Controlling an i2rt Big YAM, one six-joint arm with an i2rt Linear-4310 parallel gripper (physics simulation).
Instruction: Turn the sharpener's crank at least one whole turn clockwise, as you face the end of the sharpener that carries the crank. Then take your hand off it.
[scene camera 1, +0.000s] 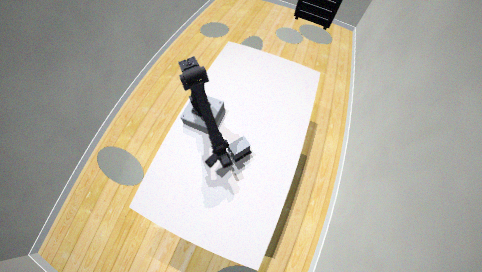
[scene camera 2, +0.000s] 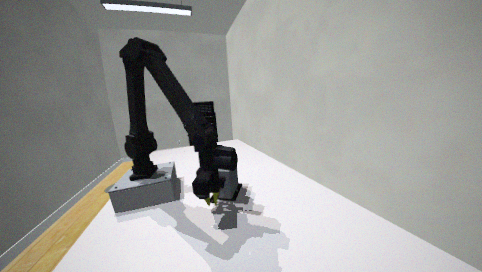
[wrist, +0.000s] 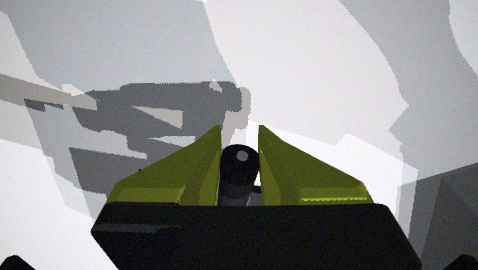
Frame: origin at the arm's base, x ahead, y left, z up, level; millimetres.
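Seen in the pictures: gripper, fingertip midpoint: (scene camera 2: 212, 205) (wrist: 239, 134); arm's base, link origin: (scene camera 2: 144, 173).
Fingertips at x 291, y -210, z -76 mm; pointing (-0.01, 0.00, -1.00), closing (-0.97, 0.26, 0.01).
Observation:
Pixels of each thing's top centre, then the offset from my fingertips to it. "spot": a spot on its surface instead. Level surfaces: height alone.
- sharpener, surface spot: (scene camera 2: 229, 184) spot: dz +52, dx +73, dy +34 mm
- black round crank knob, top centre: (wrist: 235, 193) dz +26, dx +8, dy +19 mm
- white table top, surface height: dz -20 mm
The sharpener (scene camera 1: 241, 146) (scene camera 2: 229, 184) is a grey block on a black base, standing on the white table top. In scene camera 2 the arm hides much of it. My gripper (scene camera 2: 212, 200) (wrist: 239, 134) has yellow-green fingers and is shut on the crank's knob, at the end of the sharpener nearer scene camera 2. The black round crank knob (wrist: 239, 165) shows between the two fingers in the wrist view, with a light spot on its end. The crank's arm is mostly hidden behind the gripper.
The arm's grey base box (scene camera 1: 212, 116) (scene camera 2: 145, 194) stands on the white table top (scene camera 1: 270, 100) (scene camera 2: 310, 225), to the left of the sharpener in scene camera 2. A black drawer cart (scene camera 1: 317, 11) stands on the wooden floor beyond the table. Shadows of the arm fall around the gripper.

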